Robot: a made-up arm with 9 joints. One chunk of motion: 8 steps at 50 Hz.
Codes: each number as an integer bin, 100 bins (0 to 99) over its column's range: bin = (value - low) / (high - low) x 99, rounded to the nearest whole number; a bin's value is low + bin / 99 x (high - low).
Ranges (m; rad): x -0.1..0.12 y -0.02..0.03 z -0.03..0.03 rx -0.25..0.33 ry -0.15..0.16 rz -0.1..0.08
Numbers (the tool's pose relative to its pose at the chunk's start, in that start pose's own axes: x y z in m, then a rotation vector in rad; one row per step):
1: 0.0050 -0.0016 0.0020 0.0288 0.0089 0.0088
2: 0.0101 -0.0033 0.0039 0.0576 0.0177 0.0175
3: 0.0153 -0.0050 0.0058 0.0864 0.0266 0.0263
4: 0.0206 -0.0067 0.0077 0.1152 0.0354 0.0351
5: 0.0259 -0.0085 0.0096 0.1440 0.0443 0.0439
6: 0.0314 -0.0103 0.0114 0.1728 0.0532 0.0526
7: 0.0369 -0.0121 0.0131 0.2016 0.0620 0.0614
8: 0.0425 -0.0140 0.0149 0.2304 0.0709 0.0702
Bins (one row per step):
1: 47 36 53 48 51 60
2: 50 33 56 53 54 65
3: 52 30 59 57 56 69
4: 54 26 62 62 59 74
5: 57 23 65 67 62 79
6: 59 19 68 72 65 84
7: 62 16 71 77 68 89
8: 64 12 74 82 71 94

